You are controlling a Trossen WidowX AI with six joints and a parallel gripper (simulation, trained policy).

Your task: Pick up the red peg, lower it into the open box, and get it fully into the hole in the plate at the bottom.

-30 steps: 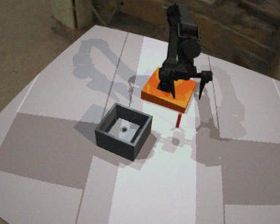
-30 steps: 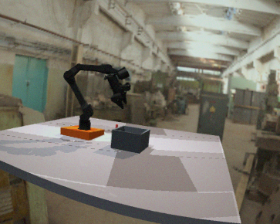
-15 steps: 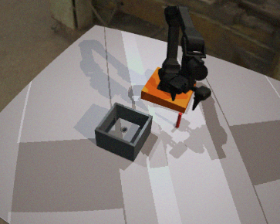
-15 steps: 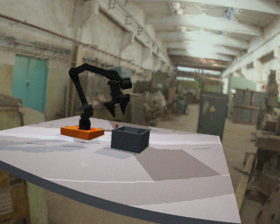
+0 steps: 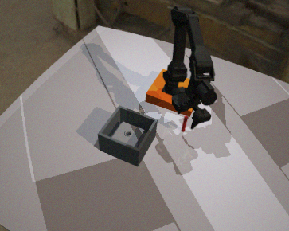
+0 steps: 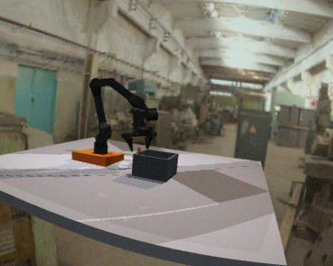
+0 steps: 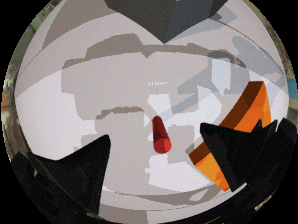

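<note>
My gripper tip is now 20 mm above the red peg and 10 mm past it. Also, from my gripper tip: dark grey box (180 mm to the right, 140 mm ahead, 40 mm below); then plate (180 mm to the right, 140 mm ahead, 20 mm below).
</note>
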